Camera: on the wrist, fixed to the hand. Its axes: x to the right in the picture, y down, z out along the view.
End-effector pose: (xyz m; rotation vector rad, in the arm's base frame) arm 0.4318 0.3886 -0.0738 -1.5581 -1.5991 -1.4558
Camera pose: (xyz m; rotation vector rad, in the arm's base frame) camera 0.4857 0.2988 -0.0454 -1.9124 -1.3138 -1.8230
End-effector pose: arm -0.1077 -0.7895 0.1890 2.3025 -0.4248 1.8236
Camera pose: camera -0.2041 -0.8382 0.1781 2.0755 -0.8278 1.4700
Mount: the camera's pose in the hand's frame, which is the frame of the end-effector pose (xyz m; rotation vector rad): -0.0252 0.0779 -0.0712 -0.4466 -0.0848 0.0603
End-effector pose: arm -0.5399 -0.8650 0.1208 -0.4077 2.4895 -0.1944
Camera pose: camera -0.5813 -0.7800 0.1741 -0.5076 2.4463 0.4028
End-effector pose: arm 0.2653 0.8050 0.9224 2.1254 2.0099 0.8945
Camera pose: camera 0.3025 0.7477 1.0067 1.9402 1.5330 1.1158
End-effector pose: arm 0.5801 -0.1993 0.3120 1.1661 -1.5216 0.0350
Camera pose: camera 0.5766 -0.1021 0.3600 0.7721 -1.5380 -0.3030
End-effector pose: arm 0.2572 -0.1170 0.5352 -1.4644 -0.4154 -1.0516
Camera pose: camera 0.2787 -0.1912 0.4590 -1.9101 -0.1990 -1.0800
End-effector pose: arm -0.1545 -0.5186 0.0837 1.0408 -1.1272 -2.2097
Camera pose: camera -0.0791 -0.5805 0.1312 0.7186 -0.6376 -2.3243
